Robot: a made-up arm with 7 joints.
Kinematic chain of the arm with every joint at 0, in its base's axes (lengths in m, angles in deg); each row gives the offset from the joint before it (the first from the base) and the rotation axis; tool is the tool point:
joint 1: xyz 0 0 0.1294 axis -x
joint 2: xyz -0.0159 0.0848 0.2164 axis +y
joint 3: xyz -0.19 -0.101 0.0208 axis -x
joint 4: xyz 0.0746 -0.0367 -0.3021 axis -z
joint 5: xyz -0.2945 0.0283 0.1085 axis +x
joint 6: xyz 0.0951 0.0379 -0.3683 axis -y
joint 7: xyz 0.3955 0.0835 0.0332 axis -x
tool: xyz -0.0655 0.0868 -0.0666
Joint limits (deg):
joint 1: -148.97..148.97
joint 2: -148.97..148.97
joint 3: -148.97..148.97
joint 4: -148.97..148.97
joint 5: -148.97..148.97
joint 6: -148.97..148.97
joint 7: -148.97..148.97
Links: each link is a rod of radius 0.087 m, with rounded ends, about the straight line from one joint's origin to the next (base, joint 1, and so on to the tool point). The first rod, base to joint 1, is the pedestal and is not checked.
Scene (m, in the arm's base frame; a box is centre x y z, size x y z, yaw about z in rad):
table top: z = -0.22
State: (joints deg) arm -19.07 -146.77 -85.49 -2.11 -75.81 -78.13 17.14
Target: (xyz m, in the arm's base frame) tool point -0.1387 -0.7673 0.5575
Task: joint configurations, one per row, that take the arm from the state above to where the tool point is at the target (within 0.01 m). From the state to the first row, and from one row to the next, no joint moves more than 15 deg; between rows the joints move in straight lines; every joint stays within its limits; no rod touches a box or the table.
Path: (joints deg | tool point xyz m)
1: -26.47 -147.21 -80.26 -14.60 -81.23 -77.17 17.10 | 0.4993 -0.0404 0.9774
2: -33.87 -147.65 -75.02 -27.09 -86.64 -76.20 17.06 | 0.3702 -0.3203 0.9771
3: -41.28 -148.09 -69.79 -39.58 -92.06 -75.24 17.03 | 0.2104 -0.5526 0.8866
4: -48.68 -148.53 -64.56 -52.08 -97.47 -74.27 16.99 | 0.0351 -0.7061 0.7346
5: -56.08 -148.97 -59.33 -64.57 -102.89 -73.31 16.95 | -0.1387 -0.7673 0.5575

